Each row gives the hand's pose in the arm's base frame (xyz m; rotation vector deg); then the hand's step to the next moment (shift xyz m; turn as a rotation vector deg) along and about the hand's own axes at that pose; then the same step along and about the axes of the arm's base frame.
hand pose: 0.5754 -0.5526 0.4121 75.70 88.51 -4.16
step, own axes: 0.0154 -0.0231 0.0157 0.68 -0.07 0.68
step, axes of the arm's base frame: -0.0046 -0.0082 -0.0305 0.50 0.01 -0.83
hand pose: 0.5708 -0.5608 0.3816 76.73 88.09 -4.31
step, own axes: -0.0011 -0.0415 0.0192 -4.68 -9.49 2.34
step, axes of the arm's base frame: -0.0191 -0.0282 -0.0305 -6.45 -8.21 -2.92
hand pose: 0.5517 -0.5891 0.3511 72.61 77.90 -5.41
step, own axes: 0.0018 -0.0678 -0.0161 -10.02 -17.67 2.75
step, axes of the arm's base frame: -0.0567 -0.0148 -0.0378 -13.47 -14.92 -4.01
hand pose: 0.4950 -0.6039 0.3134 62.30 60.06 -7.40
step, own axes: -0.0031 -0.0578 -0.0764 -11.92 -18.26 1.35
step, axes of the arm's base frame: -0.0820 0.0285 -0.0406 -15.71 -14.87 -3.06
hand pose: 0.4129 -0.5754 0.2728 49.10 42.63 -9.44
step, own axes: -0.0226 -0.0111 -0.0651 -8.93 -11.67 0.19
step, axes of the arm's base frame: -0.0557 0.0371 -0.0197 -11.37 -9.21 -1.38
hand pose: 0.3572 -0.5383 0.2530 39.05 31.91 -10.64
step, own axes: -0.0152 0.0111 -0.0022 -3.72 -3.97 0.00
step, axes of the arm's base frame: -0.0099 0.0097 0.0129 -4.47 -3.10 -0.14
